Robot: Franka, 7 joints.
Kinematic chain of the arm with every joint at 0, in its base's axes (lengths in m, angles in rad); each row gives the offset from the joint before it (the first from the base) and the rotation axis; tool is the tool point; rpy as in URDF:
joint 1: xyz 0 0 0.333 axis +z
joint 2: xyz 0 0 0 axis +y
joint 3: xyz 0 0 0.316 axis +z
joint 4: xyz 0.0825 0 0 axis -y
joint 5: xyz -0.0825 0 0.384 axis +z
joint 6: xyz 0 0 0 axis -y
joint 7: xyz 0.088 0 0 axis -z
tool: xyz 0 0 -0.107 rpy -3.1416 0 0
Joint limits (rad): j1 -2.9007..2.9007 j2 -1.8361..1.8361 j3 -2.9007..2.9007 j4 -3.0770..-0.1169 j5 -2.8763..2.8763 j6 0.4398..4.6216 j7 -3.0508..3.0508
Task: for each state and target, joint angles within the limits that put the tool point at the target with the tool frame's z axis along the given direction. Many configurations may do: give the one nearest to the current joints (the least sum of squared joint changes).
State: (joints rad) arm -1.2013 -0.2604 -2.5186 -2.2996 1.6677 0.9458 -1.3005
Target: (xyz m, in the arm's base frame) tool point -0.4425 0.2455 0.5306 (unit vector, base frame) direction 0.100 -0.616 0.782
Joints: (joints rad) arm -1.3443 -0.2375 -2.4740 -2.0735 2.0202 0.6161 -1.3005
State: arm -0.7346 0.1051 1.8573 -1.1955 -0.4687 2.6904 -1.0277
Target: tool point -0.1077 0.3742 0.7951 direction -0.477 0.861 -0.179
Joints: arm -0.5348 0.7343 2.6129 -2.1251 -0.6372 2.8480 -1.0277
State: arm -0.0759 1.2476 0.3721 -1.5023 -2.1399 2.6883 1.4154
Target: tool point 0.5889 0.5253 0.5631 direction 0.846 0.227 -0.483
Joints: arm 0.2408 0.8518 0.9651 -0.9734 -1.5341 2.2742 1.4154
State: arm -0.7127 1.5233 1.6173 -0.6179 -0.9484 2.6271 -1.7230
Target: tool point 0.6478 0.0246 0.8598 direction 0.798 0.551 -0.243
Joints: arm -0.6026 0.8833 1.8286 -0.7613 -0.9138 2.2327 -1.7230
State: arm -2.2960 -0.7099 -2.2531 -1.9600 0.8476 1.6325 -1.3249
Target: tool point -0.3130 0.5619 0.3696 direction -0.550 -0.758 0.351
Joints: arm -1.9719 -1.0463 -2.0726 -1.4847 0.9108 1.3350 -1.3249
